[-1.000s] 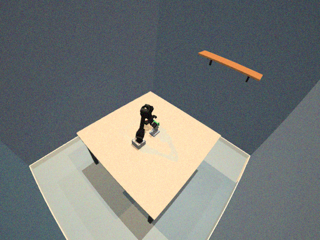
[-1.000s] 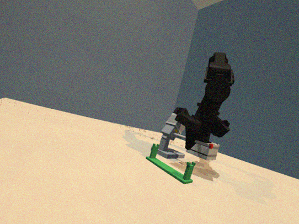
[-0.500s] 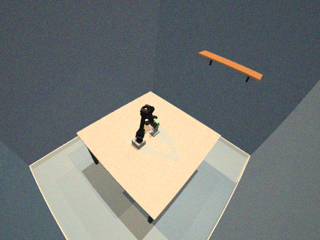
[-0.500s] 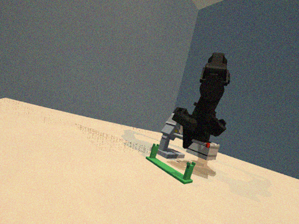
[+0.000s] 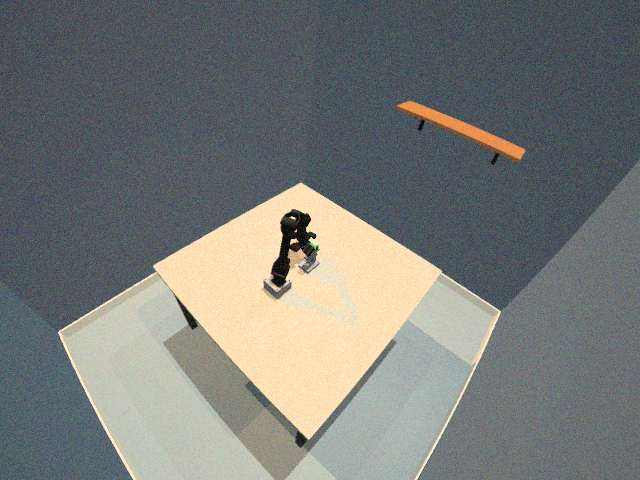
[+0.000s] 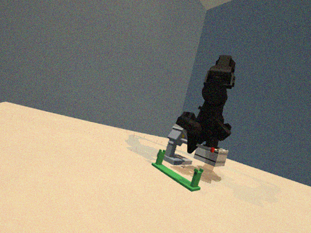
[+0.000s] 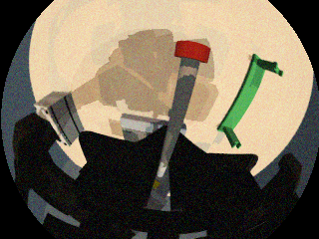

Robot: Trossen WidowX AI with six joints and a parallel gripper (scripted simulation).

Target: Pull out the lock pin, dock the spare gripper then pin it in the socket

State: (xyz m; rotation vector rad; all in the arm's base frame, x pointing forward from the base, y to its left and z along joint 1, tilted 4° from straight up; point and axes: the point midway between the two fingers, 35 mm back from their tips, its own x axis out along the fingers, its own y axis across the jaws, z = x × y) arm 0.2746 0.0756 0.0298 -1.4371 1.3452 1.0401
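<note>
Now: the grey mount 60 mm to the right of my gripper tip and 10 mm behind it. From my gripper tip the other things lie so: spare gripper: 70 mm above, 60 mm to the right, 20 mm behind; green cradle: 110 mm ahead, 50 mm to the left, 30 mm below.
</note>
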